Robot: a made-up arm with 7 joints. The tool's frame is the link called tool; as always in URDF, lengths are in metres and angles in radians. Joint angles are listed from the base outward. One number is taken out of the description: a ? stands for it. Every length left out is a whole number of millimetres.
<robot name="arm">
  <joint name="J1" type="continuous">
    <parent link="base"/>
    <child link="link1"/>
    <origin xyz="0.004 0.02 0.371" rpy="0 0 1.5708"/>
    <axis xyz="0 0 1"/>
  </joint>
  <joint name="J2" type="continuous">
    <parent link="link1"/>
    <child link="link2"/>
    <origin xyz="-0.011 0.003 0" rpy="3.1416 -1.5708 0"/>
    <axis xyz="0 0 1"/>
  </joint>
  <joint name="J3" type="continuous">
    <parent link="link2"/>
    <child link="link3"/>
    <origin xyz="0.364 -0.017 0" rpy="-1.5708 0 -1.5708"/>
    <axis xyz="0 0 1"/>
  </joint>
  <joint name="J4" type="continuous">
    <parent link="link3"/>
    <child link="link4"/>
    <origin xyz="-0.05 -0.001 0" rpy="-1.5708 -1.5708 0"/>
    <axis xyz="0 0 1"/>
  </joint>
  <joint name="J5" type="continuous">
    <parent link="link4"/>
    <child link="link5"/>
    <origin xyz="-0.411 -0.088 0" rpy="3.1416 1.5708 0"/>
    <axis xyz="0 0 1"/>
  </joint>
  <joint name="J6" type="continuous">
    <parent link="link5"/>
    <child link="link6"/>
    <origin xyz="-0.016 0.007 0" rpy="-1.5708 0 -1.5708"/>
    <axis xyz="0 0 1"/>
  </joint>
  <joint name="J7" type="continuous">
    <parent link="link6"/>
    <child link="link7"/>
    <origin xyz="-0.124 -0.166 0" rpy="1.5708 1.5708 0"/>
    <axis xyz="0 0 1"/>
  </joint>
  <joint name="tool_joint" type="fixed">
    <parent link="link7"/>
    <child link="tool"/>
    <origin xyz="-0.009 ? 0" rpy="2.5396 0.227 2.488"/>
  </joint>
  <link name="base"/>
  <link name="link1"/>
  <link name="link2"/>
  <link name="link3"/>
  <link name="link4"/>
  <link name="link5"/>
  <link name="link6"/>
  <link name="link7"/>
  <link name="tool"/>
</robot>
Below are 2 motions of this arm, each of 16 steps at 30 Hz.
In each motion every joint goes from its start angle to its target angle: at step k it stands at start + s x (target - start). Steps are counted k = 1, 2, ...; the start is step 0. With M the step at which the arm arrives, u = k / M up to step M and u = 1 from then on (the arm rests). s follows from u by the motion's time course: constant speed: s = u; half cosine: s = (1 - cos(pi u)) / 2; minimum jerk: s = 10 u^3 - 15 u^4 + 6 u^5.
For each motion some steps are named. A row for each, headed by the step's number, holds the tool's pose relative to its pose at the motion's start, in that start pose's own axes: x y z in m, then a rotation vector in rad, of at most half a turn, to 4 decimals.
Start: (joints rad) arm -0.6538 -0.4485 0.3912 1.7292 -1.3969 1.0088 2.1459
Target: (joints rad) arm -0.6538 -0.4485 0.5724 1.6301 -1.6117 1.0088 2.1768
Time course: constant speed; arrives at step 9
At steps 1, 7, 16:
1: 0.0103 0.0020 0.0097 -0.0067 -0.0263 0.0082
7: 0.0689 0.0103 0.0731 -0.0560 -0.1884 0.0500
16: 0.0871 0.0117 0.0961 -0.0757 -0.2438 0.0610

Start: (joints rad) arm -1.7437 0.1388 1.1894 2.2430 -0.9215 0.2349 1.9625
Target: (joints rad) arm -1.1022 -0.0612 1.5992 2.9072 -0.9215 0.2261 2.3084
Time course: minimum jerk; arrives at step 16
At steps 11, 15, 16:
11: 0.3182 -0.4145 0.1380 -0.1731 -0.2276 -1.1812
15: 0.2916 -0.5181 0.1634 -0.1849 -0.2174 -1.4592
16: 0.2911 -0.5193 0.1637 -0.1850 -0.2171 -1.4627

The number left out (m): 0.024
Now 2 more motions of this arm.
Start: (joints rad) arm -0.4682 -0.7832 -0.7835 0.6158 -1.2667 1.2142 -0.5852
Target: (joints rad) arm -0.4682 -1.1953 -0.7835 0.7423 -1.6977 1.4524 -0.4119
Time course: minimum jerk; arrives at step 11
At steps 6, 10, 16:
6: 0.0398 0.0806 0.0801 0.1090 0.2609 -0.1839
10: 0.0878 0.1446 0.1222 0.1661 0.4413 -0.3605
16: 0.0887 0.1457 0.1228 0.1669 0.4441 -0.3637

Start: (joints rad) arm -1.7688 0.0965 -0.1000 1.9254 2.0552 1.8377 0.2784
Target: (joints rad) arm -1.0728 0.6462 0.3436 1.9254 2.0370 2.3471 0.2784
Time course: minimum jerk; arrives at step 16
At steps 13, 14, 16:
13: -0.3451 0.4269 -0.0611 0.6080 -0.2968 -1.3444
14: -0.3485 0.4449 -0.0592 0.6225 -0.3115 -1.3904
16: -0.3500 0.4536 -0.0582 0.6294 -0.3188 -1.4129

